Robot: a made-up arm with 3 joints.
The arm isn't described. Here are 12 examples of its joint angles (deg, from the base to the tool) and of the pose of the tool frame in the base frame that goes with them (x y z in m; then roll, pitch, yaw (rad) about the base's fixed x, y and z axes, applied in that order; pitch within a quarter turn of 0, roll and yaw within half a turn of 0).
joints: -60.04 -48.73 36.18
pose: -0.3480 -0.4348 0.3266 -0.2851 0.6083 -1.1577
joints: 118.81 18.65 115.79
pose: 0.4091 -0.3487 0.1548 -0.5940 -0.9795 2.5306
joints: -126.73 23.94 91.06
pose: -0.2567 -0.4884 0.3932 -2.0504 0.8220 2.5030
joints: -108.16 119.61 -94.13
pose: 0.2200 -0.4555 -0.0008 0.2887 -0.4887 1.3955
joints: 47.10 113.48 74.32
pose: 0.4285 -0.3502 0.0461 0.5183 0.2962 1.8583
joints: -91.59 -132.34 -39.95
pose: 0.1997 -0.0335 0.1812 -2.3056 -0.7386 -1.5455
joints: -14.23 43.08 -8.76
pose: 0.1413 -0.6648 0.1240 0.0186 0.1805 0.7674
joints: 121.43 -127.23 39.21
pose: 0.2773 0.0235 0.0300 2.9098 0.5425 -1.1935
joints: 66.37 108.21 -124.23
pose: -0.1887 -0.5023 0.0262 2.9758 0.2904 1.7019
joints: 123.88 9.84 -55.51
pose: -0.1298 -0.4957 -0.1372 2.4220 -0.9579 2.8399
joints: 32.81 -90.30 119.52
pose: 0.2224 -0.1611 -0.2153 2.6587 0.0028 -1.5752
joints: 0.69 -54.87 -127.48
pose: 0.0707 -0.0729 0.2275 -2.2151 -0.0069 -0.9577
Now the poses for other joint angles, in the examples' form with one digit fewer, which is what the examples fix.
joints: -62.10 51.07 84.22
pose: -0.312 -0.527 -0.110 2.443 0.589 1.209
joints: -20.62 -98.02 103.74
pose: -0.185 -0.153 -0.254 1.454 -0.049 -1.702
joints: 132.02 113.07 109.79
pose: 0.239 -0.428 0.415 -0.430 0.295 1.293
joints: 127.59 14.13 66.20
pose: 0.306 -0.594 0.226 -1.679 -0.876 2.750
